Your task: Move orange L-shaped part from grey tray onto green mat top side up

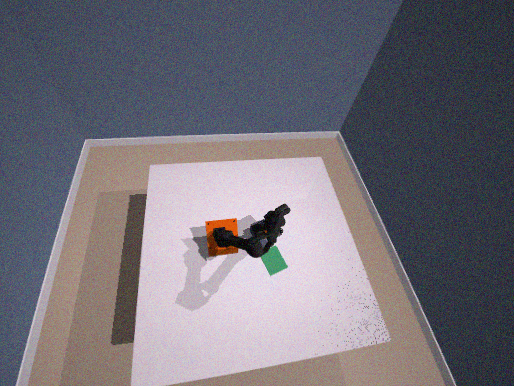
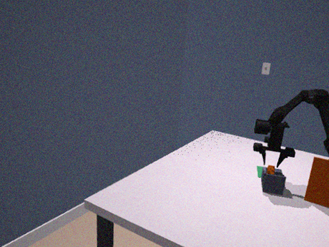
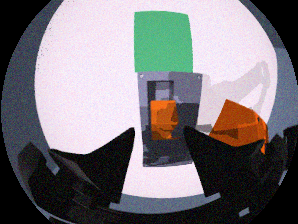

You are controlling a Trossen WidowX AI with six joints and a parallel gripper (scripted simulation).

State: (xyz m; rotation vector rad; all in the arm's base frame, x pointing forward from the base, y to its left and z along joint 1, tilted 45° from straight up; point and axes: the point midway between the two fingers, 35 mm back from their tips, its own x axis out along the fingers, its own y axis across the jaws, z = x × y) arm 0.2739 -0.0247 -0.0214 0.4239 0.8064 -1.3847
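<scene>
Now: gripper tip 3 cm past the orange L-shaped part, 3 cm to the right of it and 6 cm above it. Round my gripper tip: green mat: 2 cm ahead, 14 cm to the right, 11 cm below.
</scene>
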